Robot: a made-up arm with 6 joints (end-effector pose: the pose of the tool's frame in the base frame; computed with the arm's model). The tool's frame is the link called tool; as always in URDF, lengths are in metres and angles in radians.
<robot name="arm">
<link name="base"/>
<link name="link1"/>
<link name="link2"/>
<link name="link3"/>
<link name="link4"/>
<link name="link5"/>
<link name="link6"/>
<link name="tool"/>
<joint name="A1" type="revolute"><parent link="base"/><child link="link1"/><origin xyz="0.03 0.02 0.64" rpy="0 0 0"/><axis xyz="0 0 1"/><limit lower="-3.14" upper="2.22" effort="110" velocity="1.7"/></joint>
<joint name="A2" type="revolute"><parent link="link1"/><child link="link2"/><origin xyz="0.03 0 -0.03" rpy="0 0 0"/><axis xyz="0 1 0"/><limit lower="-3.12" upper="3.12" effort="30" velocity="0.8"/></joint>
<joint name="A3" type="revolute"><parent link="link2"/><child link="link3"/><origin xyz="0.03 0 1.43" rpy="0 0 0"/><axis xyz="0 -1 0"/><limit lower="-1.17" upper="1.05" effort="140" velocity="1.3"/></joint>
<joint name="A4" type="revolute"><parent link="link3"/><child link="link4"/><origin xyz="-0.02 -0.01 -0.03" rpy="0 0 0"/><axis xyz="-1 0 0"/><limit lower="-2.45" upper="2.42" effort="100" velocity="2"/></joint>
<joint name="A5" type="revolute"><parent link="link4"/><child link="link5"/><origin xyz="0.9 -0.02 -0.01" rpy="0 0 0"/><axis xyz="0 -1 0"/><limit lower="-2.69" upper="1.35" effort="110" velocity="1.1"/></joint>
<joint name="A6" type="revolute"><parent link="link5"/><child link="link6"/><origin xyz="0.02 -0.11 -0.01" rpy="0 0 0"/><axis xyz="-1 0 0"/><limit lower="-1.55" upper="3.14" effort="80" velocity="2.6"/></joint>
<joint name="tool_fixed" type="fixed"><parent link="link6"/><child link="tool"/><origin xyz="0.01 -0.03 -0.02" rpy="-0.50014 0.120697 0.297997"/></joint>
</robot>
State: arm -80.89 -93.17 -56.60 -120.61 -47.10 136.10
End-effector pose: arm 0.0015 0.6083 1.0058 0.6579 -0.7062 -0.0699 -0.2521
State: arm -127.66 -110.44 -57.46 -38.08 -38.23 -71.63
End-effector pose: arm 0.3873 0.5902 0.7450 0.6613 0.1202 -0.5449 -0.5013
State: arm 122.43 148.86 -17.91 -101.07 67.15 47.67
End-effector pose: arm 0.1171 -0.1261 -0.6438 0.2526 -0.9640 0.0741 0.0363
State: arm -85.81 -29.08 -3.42 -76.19 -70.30 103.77
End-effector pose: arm 0.0344 -0.2401 2.1114 0.8100 -0.5523 0.1960 0.0194
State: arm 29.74 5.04 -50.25 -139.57 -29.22 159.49
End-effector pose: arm 0.5375 0.3998 1.2253 0.7147 -0.3362 0.1424 0.5965
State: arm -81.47 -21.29 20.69 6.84 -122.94 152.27
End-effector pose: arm -0.0610 -0.2329 2.4962 0.3331 -0.4424 0.6028 0.5744
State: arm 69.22 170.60 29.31 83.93 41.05 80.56
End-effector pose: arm -0.1018 -0.3398 -1.4619 0.3907 0.2330 0.3605 -0.8143
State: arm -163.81 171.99 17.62 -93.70 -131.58 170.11
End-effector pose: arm 0.6579 0.1618 -1.0690 0.6393 0.0490 -0.4269 -0.6377
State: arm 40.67 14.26 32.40 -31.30 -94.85 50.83
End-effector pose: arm 1.0948 0.7638 2.1198 0.3144 -0.4123 0.2230 0.8255
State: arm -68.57 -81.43 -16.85 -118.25 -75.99 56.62
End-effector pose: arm -0.1890 0.8540 1.5908 0.7747 -0.4505 -0.2962 0.3305
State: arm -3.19 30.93 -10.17 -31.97 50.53 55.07
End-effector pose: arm 1.4173 -0.2144 1.1536 0.8576 -0.4857 0.1504 -0.0777
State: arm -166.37 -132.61 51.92 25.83 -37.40 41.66
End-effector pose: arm 1.8743 0.6454 -0.4204 0.6125 0.6403 -0.1351 0.4434
